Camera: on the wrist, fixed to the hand. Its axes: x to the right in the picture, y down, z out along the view.
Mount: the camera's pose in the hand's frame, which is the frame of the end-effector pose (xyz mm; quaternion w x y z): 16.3 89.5 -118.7 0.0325 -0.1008 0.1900 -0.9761
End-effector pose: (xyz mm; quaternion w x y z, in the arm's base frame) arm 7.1 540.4 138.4 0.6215 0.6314 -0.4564 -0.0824
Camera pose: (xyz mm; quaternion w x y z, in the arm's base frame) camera 53.7 630.5 248.3 0.0901 0.4190 0.7278 -0.5353
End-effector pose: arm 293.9 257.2 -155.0 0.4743 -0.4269 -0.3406 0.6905
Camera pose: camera 366.6 251.9 -285.6 0.7111 0.1396 -0.4072 -0.5559
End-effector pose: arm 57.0 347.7 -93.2 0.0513 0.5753 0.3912 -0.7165
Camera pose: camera 191.5 365.8 -156.0 0.7140 0.2322 -0.6562 -0.0754
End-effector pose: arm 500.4 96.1 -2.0 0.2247 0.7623 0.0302 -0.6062
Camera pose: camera 641.3 57.1 29.6 0.5133 -0.0878 -0.8488 0.0911
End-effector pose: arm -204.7 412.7 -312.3 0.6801 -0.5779 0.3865 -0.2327
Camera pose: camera -301.0 348.3 -406.9 0.3367 0.4204 0.3988 0.7422
